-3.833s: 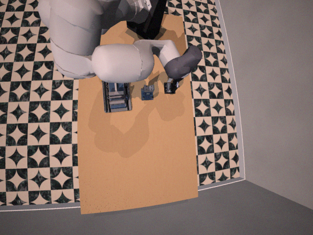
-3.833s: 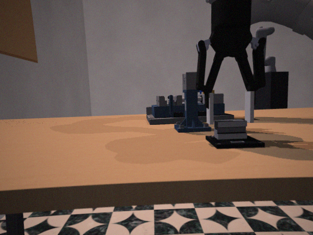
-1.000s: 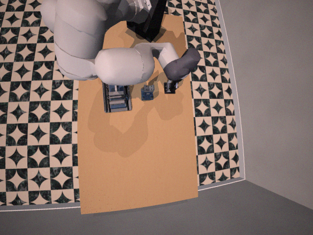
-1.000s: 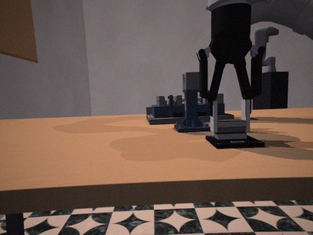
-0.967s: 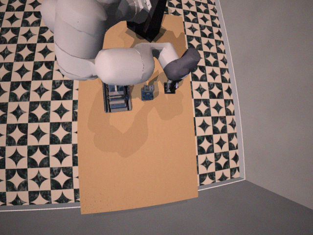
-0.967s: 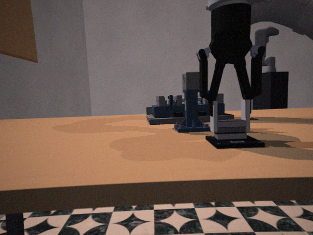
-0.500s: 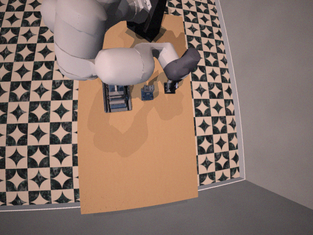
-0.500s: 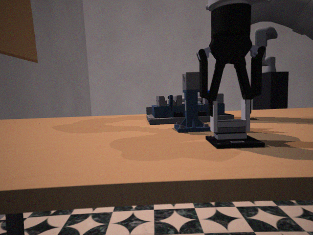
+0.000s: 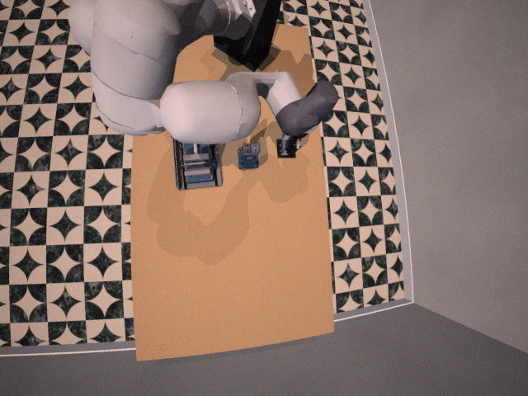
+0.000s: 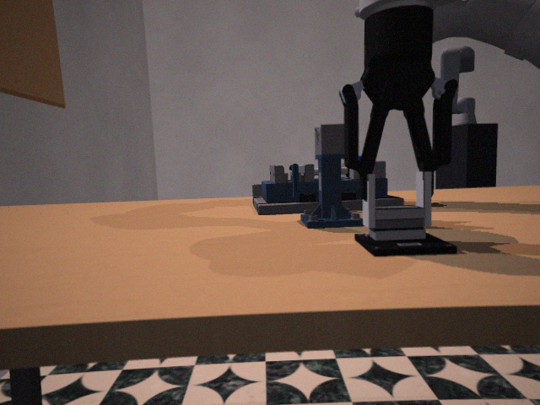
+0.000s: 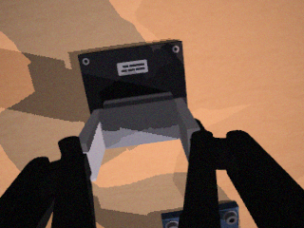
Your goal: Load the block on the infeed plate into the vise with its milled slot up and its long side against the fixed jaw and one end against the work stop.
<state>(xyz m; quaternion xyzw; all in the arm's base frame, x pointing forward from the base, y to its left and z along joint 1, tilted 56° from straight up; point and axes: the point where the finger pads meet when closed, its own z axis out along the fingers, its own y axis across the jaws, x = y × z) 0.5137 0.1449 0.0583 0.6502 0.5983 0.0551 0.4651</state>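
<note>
My gripper is now 1 cm to the right of the infeed plate and 5 cm above it. From my hand the other things lie so: work stop: 3 cm behind, 36 cm to the right, 4 cm above; then part: 1 cm to the left, 3 cm below; then air cylinder rod: 13 cm behind, 38 cm to the right, 2 cm above.
</note>
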